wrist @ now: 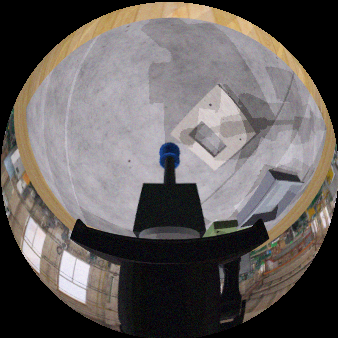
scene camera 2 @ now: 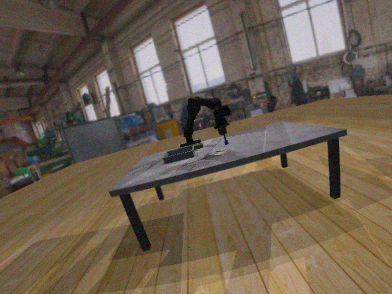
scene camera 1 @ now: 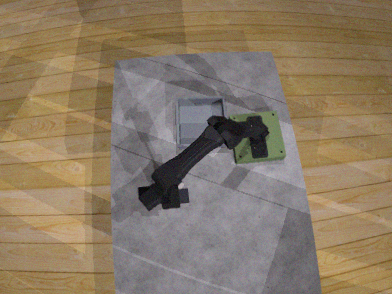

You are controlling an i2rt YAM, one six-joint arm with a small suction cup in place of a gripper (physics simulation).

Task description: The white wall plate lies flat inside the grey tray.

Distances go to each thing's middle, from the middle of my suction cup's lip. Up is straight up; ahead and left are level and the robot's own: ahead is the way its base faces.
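Labels:
The white wall plate [wrist: 223, 117] is 8 cm to the right of my suction cup, 3 cm ahead of it and 5 cm below it. There's a grey tray [scene camera 1: 192, 113] too, and that one is 36 cm to the right of my suction cup, 14 cm behind it and 3 cm below it.

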